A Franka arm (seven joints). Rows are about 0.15 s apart.
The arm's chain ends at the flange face. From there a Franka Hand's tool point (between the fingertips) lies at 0.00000 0.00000 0.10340 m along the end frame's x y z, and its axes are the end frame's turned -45 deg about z.
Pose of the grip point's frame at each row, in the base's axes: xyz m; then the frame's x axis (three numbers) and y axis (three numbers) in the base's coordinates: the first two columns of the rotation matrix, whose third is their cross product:
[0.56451 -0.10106 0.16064 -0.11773 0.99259 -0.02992 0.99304 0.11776 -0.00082]
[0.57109 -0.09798 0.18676 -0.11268 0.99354 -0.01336 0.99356 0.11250 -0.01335]
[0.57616 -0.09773 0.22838 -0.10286 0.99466 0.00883 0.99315 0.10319 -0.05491]
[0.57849 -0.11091 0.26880 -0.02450 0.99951 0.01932 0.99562 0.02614 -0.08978]
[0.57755 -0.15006 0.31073 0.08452 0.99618 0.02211 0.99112 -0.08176 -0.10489]
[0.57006 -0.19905 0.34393 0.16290 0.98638 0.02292 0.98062 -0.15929 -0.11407]
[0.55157 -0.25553 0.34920 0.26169 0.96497 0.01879 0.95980 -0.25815 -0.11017]
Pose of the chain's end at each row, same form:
[0.56423 -0.09798 0.26399 0.61894 0.78514 -0.02174 0.78543 -0.61860 0.02058]
[0.57231 -0.09645 0.29014 0.62288 0.78209 -0.01889 0.78223 -0.62299 0.00001]
[0.58190 -0.09805 0.33162 0.62953 0.77630 -0.03258 0.77500 -0.63036 -0.04507]
[0.58782 -0.11267 0.37176 0.68669 0.72524 -0.04982 0.72133 -0.68828 -0.07715]
[0.58817 -0.15324 0.41353 0.76059 0.64659 -0.05853 0.64106 -0.76222 -0.08980]
[0.58132 -0.20330 0.44663 0.80859 0.58484 -0.06445 0.57822 -0.81011 -0.09687]
[0.56206 -0.26038 0.45195 0.86372 0.49980 -0.06462 0.49364 -0.86488 -0.09119]

